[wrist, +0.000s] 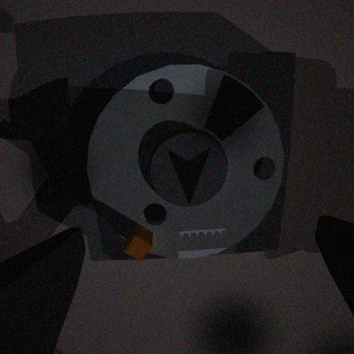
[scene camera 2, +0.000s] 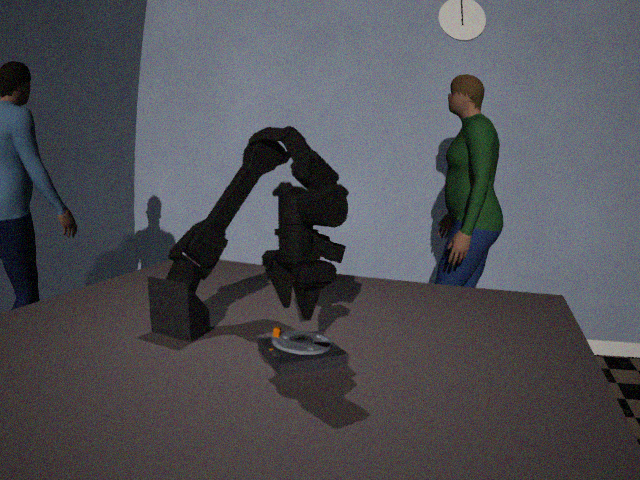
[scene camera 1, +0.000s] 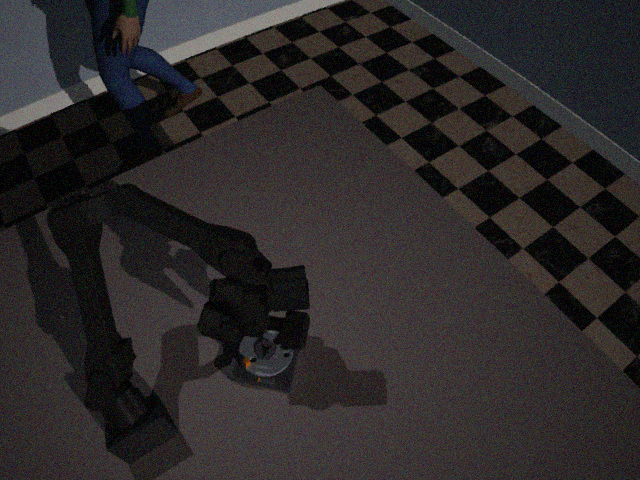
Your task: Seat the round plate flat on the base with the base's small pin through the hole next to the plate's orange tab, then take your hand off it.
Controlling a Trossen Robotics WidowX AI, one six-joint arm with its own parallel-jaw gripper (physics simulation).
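Frame: origin at the arm's base, x ahead, y left, z up, level; millimetres.
Where they show: gripper, fingertip midpoint: (scene camera 2: 296, 313) (scene camera 1: 261, 343); arm's base, origin of the base link: (scene camera 2: 176, 292) (scene camera 1: 131, 421).
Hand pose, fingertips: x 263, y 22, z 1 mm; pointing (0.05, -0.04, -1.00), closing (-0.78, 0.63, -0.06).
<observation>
Each offset is from my fingertips to the top centre of the thing. "pt": to the spot under its first point. Level surfaces: height alone.
The round grey plate {dz -32, dx +7, dy +7 mm} (scene camera 1: 268, 367) (scene camera 2: 299, 350) (wrist: 117, 150) lies over the dark square base (scene camera 1: 279, 385) (scene camera 2: 334, 353) (wrist: 262, 241). Its orange tab {dz -32, dx -37, dy -3 mm} (scene camera 1: 247, 362) (scene camera 2: 276, 332) (wrist: 138, 247) is at the lower left in the wrist view. The base's round hub (wrist: 160, 172), marked with a dark arrow, shows in the plate's central opening. The hole (wrist: 155, 214) next to the tab looks dark; I cannot make out the pin there, nor tell whether the plate is fully down. A small orange mark {pt dz -61, dx -31, dy -37 mm} (scene camera 1: 258, 379) (scene camera 2: 270, 349) shows on the base. My gripper (scene camera 2: 297, 312) (wrist: 202, 234) is open and empty above the plate.
The base stands on the brown table {dz -87 mm} (scene camera 1: 361, 258) (scene camera 2: 439, 387). The arm's mount (scene camera 2: 169, 308) stands to the left in scene camera 2. Arm shadows fall across plate and base. A person in green (scene camera 2: 478, 170) and one in blue (scene camera 2: 15, 160) stand beyond the table.
</observation>
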